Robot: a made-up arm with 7 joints. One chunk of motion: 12 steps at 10 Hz.
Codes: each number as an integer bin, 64 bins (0 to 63) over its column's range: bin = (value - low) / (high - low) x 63, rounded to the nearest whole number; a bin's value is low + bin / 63 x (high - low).
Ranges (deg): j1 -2.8..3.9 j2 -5.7..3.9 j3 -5.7..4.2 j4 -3.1..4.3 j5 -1..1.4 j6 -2.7..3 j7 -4.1..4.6
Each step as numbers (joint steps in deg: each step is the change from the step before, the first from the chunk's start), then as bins.
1 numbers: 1.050 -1.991 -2.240 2.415 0.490 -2.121 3.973
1 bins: 36 24 22 47 39 6 58
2 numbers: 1.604 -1.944 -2.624 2.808 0.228 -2.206 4.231
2 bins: 41 25 20 50 32 5 60
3 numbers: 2.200 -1.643 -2.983 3.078 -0.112 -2.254 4.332
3 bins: 47 27 17 53 23 5 61
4 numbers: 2.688 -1.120 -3.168 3.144 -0.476 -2.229 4.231
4 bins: 52 30 16 53 14 5 60
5 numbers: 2.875 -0.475 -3.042 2.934 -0.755 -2.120 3.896
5 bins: 53 34 17 51 6 6 58
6 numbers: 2.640 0.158 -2.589 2.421 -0.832 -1.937 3.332
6 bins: 51 38 20 47 4 8 54
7 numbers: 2.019 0.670 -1.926 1.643 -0.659 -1.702 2.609
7 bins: 45 42 24 40 9 11 49
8 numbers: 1.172 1.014 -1.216 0.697 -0.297 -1.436 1.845
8 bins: 37 44 29 32 18 14 43
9 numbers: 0.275 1.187 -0.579 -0.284 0.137 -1.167 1.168
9 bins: 29 45 33 24 30 17 38
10 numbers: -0.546 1.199 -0.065 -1.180 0.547 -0.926 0.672
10 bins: 21 45 36 16 41 20 35
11 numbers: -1.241 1.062 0.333 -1.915 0.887 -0.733 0.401
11 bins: 15 44 38 10 50 22 33
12 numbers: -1.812 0.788 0.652 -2.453 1.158 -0.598 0.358
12 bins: 9 43 40 6 57 23 32
